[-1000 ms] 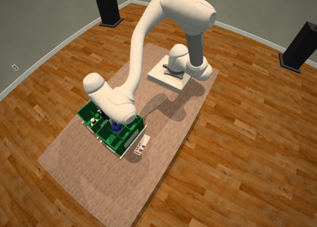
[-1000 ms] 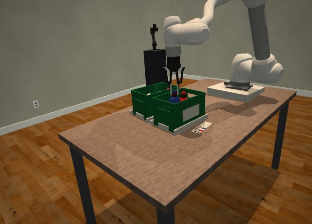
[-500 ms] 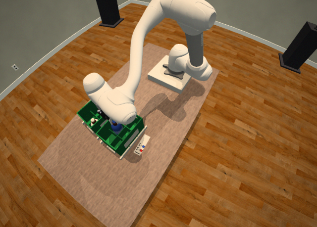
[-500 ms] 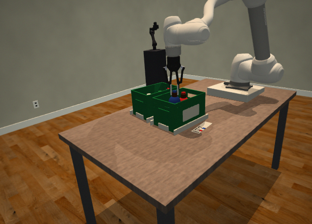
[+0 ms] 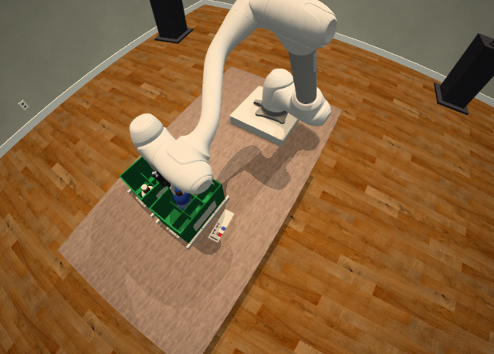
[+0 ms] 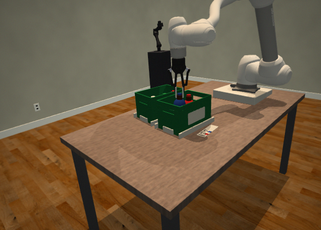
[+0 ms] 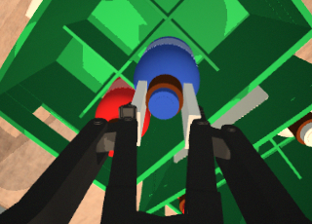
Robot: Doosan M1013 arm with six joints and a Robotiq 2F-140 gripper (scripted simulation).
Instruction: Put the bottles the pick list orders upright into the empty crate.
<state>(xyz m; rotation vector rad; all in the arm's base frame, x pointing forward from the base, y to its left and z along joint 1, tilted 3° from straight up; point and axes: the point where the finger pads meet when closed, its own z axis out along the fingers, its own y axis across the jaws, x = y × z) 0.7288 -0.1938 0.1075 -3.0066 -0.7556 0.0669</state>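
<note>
Now: the blue-label bottle 80 mm below my hand. From my hand the other things lie so: white-label bottle: 40 mm ahead, 170 mm to the right, 110 mm below; pick list: 20 mm ahead, 190 mm to the left, 200 mm below; green-label bottle: 40 mm behind, 140 mm to the right, 110 mm below.
</note>
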